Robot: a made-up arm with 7 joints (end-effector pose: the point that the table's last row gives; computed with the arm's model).
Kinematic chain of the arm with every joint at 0, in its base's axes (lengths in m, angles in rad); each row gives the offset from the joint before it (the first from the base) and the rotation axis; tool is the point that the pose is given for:
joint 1: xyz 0 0 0.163 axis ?
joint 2: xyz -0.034 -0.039 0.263 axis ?
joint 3: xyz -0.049 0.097 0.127 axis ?
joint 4: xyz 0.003 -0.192 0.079 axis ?
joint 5: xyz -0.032 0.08 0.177 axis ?
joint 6: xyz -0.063 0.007 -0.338 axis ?
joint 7: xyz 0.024 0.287 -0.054 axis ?
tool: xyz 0.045 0 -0.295
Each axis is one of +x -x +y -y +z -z.
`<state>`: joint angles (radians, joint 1 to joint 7).
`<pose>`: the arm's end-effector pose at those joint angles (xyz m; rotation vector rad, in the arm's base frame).
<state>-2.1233 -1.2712 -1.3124 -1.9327 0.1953 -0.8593 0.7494</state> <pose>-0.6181 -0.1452 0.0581 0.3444 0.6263 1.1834</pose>
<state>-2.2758 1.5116 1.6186 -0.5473 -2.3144 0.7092 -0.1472</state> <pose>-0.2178 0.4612 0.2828 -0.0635 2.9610 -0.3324</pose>
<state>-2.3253 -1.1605 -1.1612 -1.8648 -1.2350 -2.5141 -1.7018</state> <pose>-0.1625 -0.3987 -0.5301 0.4352 -0.5222 -1.8153</pose>
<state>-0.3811 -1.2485 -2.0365 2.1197 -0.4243 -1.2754 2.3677</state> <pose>-0.0988 -0.1842 0.3273 -2.3753 -0.8864 -0.8417</pose>
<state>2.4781 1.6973 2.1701 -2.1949 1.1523 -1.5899 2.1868</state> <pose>0.3693 0.0385 0.0267 0.9941 0.3595 1.6744</pose>
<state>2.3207 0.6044 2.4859 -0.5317 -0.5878 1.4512 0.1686</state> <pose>-0.0407 0.4104 -0.0757 0.7735 -0.5752 1.1791</pose>
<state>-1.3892 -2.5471 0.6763 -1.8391 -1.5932 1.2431 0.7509</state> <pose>-0.0680 -0.5259 -0.0960 -2.1196 -0.0695 -1.4867</pose>
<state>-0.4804 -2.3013 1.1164 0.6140 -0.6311 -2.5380 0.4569</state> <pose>0.0765 0.3278 0.2680 -0.6859 -2.2206 0.9117</pose>
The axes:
joint 1: +y
joint 2: -x
joint 3: -y
joint 4: -x
joint 5: +z
joint 6: +z
joint 7: -x

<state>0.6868 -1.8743 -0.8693 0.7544 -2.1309 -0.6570 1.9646</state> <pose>-0.0396 -0.1311 0.3660 1.3048 -2.7572 -0.5652</pose>
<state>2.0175 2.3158 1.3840 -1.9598 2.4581 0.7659 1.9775</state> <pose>0.2767 0.0404 0.2731 1.9363 -0.7664 -0.7276</pose>
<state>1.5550 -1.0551 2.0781 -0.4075 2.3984 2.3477 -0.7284</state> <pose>0.6694 -0.6382 0.2113 0.9752 -1.4054 -2.1563</pose>
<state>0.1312 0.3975 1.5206 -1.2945 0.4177 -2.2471 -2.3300</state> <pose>0.0900 0.0443 0.9293 -2.7024 0.5944 0.3270</pose>
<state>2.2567 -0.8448 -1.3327 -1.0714 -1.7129 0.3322 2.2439</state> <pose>0.2014 -0.1364 -0.0848 -1.1641 -1.1958 -1.1557</pose>
